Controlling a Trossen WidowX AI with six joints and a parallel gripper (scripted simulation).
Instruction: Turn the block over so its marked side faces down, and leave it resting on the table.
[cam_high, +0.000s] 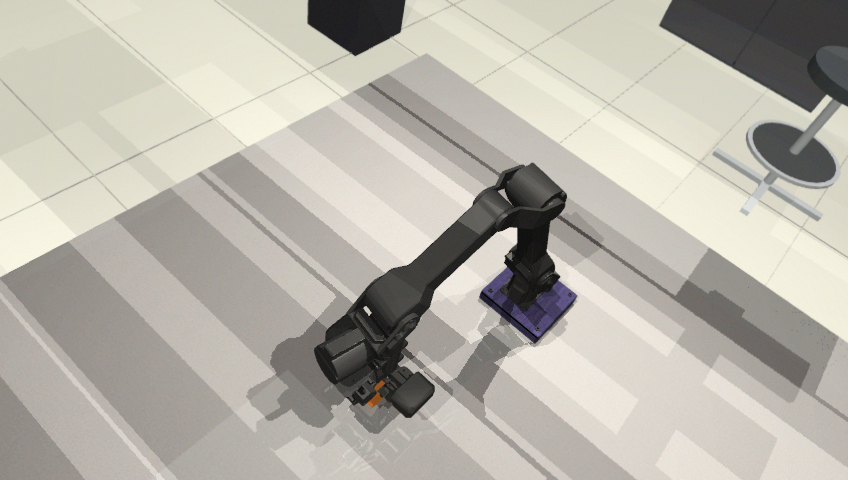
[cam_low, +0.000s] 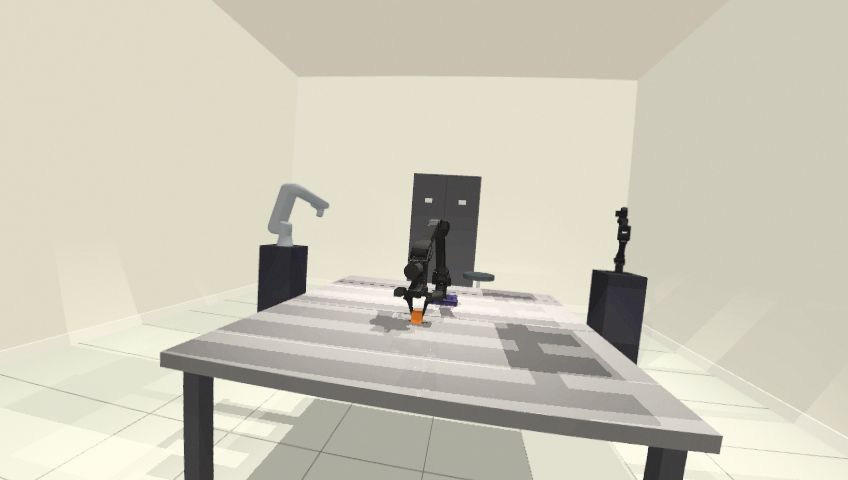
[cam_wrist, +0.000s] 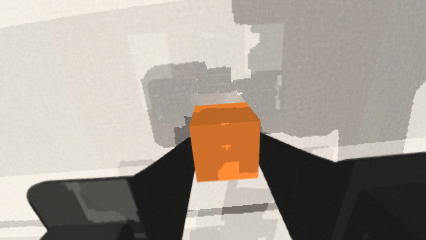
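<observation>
Now: gripper tip 1 cm past the orange block.
</observation>
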